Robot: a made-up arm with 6 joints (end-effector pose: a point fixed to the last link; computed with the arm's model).
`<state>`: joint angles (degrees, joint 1 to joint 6).
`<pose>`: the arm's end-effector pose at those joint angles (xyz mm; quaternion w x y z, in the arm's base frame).
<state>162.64 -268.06 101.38 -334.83 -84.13 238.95</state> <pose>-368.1 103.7 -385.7 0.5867 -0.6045 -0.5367 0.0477</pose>
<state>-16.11 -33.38 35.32 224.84 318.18 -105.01</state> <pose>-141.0 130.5 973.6 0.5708 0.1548 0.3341 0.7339</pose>
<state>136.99 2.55 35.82 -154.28 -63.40 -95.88</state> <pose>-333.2 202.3 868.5 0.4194 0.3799 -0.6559 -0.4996</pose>
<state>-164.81 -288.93 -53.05 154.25 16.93 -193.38</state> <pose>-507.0 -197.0 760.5 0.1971 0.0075 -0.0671 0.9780</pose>
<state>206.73 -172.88 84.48 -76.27 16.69 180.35</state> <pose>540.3 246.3 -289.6 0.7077 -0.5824 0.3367 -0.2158</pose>
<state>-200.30 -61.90 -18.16 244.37 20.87 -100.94</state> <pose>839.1 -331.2 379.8 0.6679 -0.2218 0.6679 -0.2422</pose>
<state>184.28 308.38 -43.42 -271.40 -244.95 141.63</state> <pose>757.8 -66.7 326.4 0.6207 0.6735 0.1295 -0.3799</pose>
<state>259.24 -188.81 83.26 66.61 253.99 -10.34</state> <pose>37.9 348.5 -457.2 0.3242 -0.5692 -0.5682 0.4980</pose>
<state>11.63 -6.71 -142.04 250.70 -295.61 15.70</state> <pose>-274.4 -82.2 78.5 0.3617 0.7675 -0.4160 0.3273</pose>
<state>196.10 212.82 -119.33 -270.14 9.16 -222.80</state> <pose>-288.5 -145.8 -280.3 0.5513 -0.1411 -0.7144 0.4072</pose>
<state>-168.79 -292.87 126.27 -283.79 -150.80 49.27</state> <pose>-296.7 -65.5 -114.2 0.1588 -0.2426 0.1734 0.9412</pose>
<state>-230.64 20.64 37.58 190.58 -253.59 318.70</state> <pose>-326.9 348.5 791.1 0.6406 -0.0580 0.4126 -0.6450</pose>
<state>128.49 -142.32 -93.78 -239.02 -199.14 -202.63</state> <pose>-98.5 10.9 -427.7 0.1862 0.1922 -0.3600 0.8938</pose>
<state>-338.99 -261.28 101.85 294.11 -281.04 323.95</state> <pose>208.8 49.1 -395.1 0.6698 0.6760 -0.2495 0.1791</pose>
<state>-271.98 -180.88 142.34 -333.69 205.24 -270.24</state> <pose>-39.6 -257.4 -32.7 0.1224 -0.1785 0.9700 0.1104</pose>
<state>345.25 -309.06 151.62 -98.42 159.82 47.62</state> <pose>179.6 -28.9 11.4 0.4270 0.2430 -0.1312 0.8610</pose>
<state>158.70 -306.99 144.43 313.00 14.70 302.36</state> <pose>-156.8 27.9 -159.6 0.1687 0.7130 0.6536 0.1899</pose>
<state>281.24 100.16 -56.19 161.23 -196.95 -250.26</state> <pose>181.7 -634.4 319.6 0.1703 -0.2211 -0.8364 -0.4718</pose>
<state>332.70 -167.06 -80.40 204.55 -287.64 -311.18</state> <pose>347.5 -164.5 -422.1 0.1624 -0.1333 0.3742 -0.9032</pose>
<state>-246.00 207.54 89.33 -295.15 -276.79 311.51</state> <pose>130.9 -595.1 -21.7 0.6150 -0.2236 -0.4849 0.5803</pose>
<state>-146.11 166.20 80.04 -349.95 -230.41 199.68</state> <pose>280.7 118.8 -407.2 0.9015 0.0909 -0.1269 0.4036</pose>
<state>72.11 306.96 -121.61 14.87 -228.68 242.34</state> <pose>-192.5 -391.7 -44.3 0.8051 0.3698 -0.0274 -0.4630</pose>
